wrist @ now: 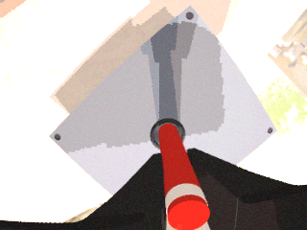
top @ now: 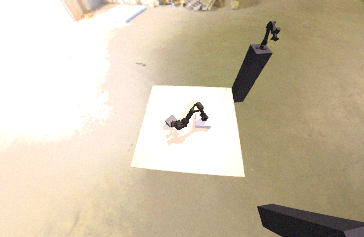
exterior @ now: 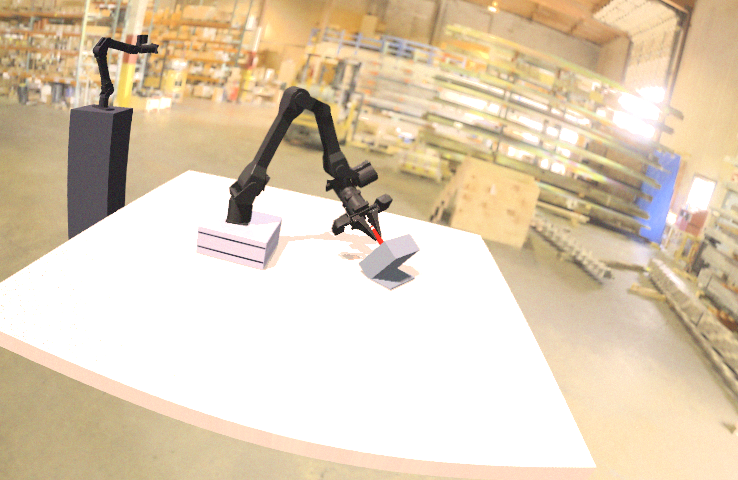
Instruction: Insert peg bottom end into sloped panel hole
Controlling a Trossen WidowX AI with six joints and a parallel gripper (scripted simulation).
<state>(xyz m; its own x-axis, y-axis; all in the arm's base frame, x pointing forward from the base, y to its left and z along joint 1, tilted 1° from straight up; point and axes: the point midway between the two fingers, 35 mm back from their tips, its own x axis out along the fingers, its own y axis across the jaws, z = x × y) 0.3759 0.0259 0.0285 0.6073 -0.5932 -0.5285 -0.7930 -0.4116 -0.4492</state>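
Right now my gripper tip is 4 cm short of the sloped grey panel, 3 cm to the left of it and 3 cm above it. The rest, counted from my gripper tip: round red peg (1 cm behind, 1 cm to the left, 1 cm above).
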